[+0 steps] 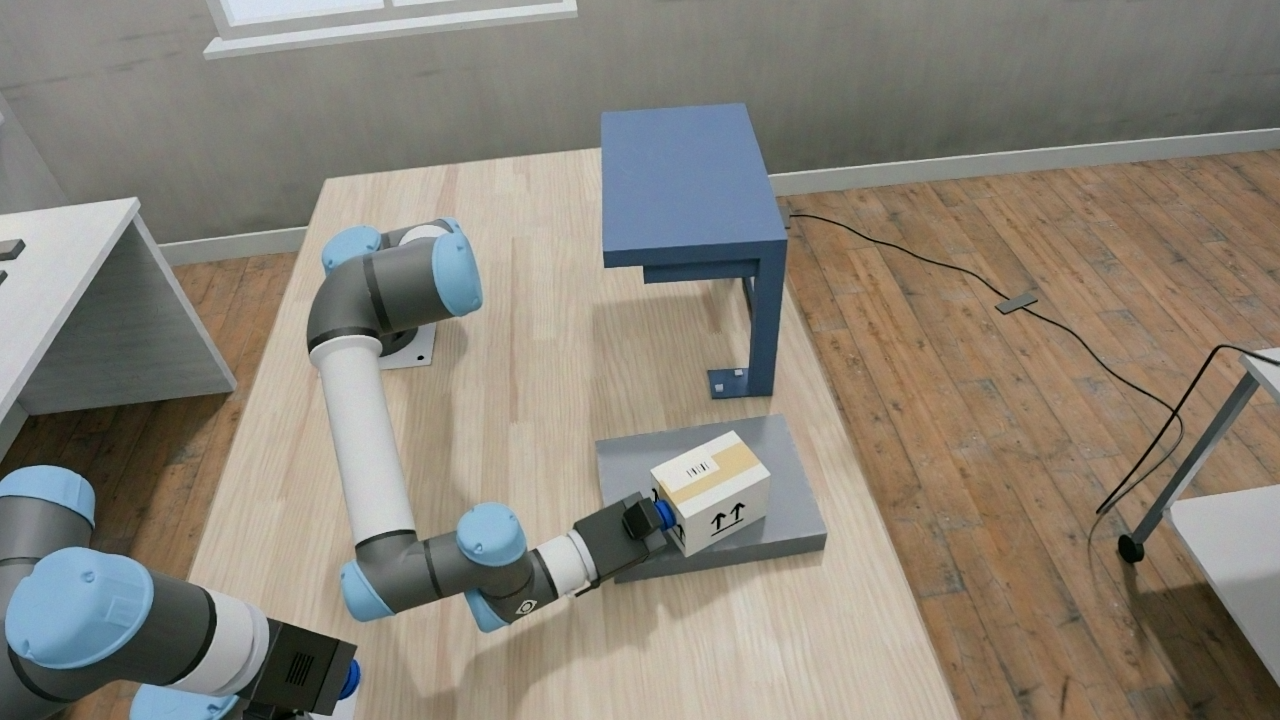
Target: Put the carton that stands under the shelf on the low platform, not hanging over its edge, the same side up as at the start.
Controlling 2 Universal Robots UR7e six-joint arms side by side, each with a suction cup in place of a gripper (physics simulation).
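Frame: origin at the left arm's base, x ahead, y up, z right, level; metres.
Where they show: left hand, tool point: [679, 507].
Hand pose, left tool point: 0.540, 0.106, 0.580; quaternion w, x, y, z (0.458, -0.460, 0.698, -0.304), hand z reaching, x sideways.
Note:
Things, the pixels of their top centre, and the offset from my left tool point, as dx, dy, dz. "spot": a spot on its surface instead. Level surfaces: height alone.
- tan carton, top centre: [710, 472] +0.048, +0.043, -0.024
- low grey platform, surface spot: [796, 501] spot: +0.182, -0.058, -0.026
- blue shelf, top centre: [682, 167] +0.082, +0.237, -0.527
- wooden table, surface height: dy -0.106
- shelf's leg, surface spot: [765, 331] spot: +0.186, +0.052, -0.292
- foot plate, surface spot: [729, 385] spot: +0.135, -0.101, -0.323
The white and tan carton [711, 492] is upright, its two printed arrows pointing up. It shows over the low grey platform [796, 501], its near bottom corner close to the platform's front edge. Whether its underside touches the platform is hard to tell. My left gripper [665, 514] has its blue suction cup on the carton's left side face and holds it. The blue shelf [689, 179] stands behind the platform. My right gripper [350, 678] is at the bottom left, far from the carton, with no object on its cup.
The wooden table [537, 358] carries the shelf, the platform and the left arm's base. The shelf's leg [765, 331] and foot plate [729, 385] stand just behind the platform. A white desk [62, 241] is at the left, and a white cart [1244, 537] is at the right.

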